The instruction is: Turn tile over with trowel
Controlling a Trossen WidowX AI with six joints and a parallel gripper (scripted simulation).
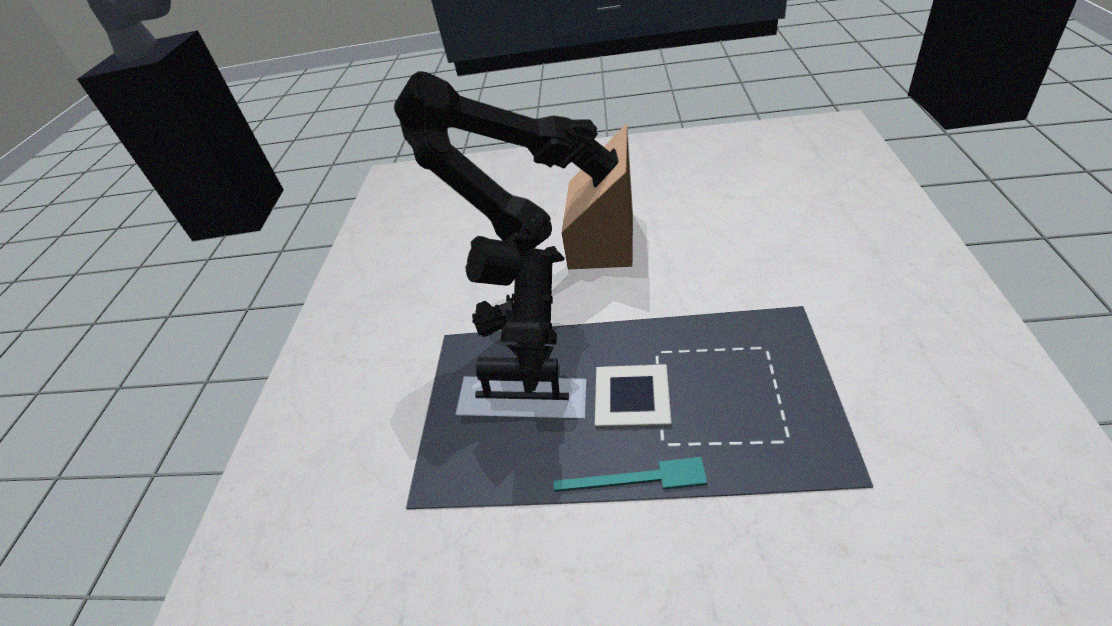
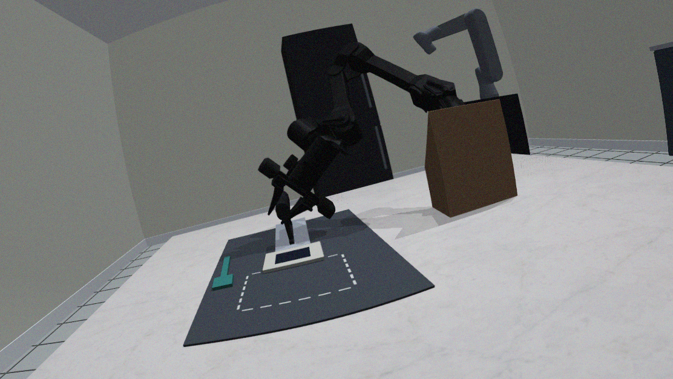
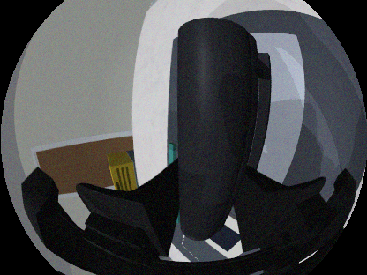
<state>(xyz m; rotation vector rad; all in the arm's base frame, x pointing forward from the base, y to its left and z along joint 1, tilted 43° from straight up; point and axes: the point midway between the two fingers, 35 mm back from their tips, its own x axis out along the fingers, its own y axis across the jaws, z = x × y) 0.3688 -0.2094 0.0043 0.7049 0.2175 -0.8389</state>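
Right now my gripper tip is 15 cm to the right of the tile, 5 cm above it and 1 cm past it. Round my gripper tip: dark mat 14 cm to the left, 8 cm below, 1 cm behind; then teal flat tool 15 cm to the left, 13 cm ahead, 5 cm below; then trowel 2 cm behind, 1 cm below.
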